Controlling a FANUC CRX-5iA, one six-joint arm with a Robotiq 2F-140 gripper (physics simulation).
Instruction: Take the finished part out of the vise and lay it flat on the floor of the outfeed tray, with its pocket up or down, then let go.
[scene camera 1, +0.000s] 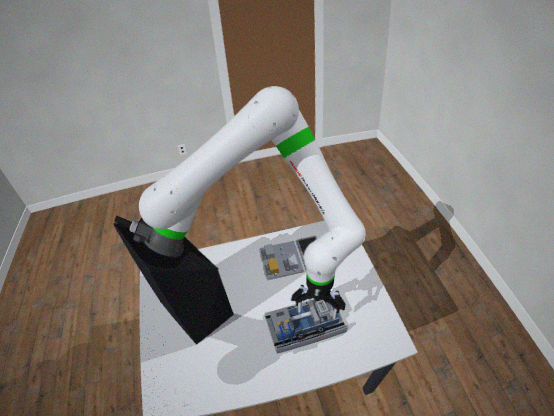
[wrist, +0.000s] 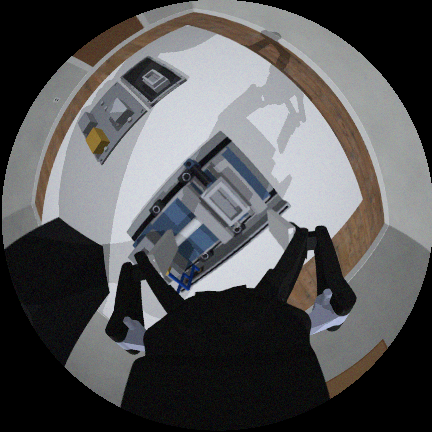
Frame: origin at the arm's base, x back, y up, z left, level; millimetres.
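Seen in the pictures: gripper, between the fingertips: (scene camera 1: 317, 312) (wrist: 220, 230); arm's base, origin of its link: (scene camera 1: 162, 245).
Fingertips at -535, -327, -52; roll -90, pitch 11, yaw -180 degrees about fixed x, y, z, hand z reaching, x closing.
Note:
Offsets run from my fingertips to a thing's top centre, as dx, dy, dz. "pt": to the spot under its first point.
The finished part @(-20, -2, +30) (scene camera 1: 321, 307) (wrist: 225, 201) is a light grey block with its rectangular pocket up. It sits in the blue and grey vise @(+46, -17, +4) (wrist: 175, 212), toward the end away from the blue handles. My gripper (scene camera 1: 321, 306) (wrist: 220, 230) is open and empty above the vise; in the wrist view its pads stand wide apart, and the part shows beyond the gap between them. The outfeed tray (scene camera 1: 306, 245) (wrist: 137, 77) has a dark floor and stands at the back of the table. A light grey block with a pocket @(+11, -76, +341) (wrist: 154, 79) lies in it, pocket up.
A grey plate @(+167, -108, +341) (wrist: 107, 100) adjoins the outfeed tray, carrying a yellow block @(+199, -73, +283) (scene camera 1: 273, 266) (wrist: 97, 141) and grey blocks. Thin blue handles @(pt +117, -58, -73) (scene camera 1: 286, 334) (wrist: 186, 279) stand at the vise's other end. The black robot pedestal (scene camera 1: 185, 290) (wrist: 55, 285) stands at the left.

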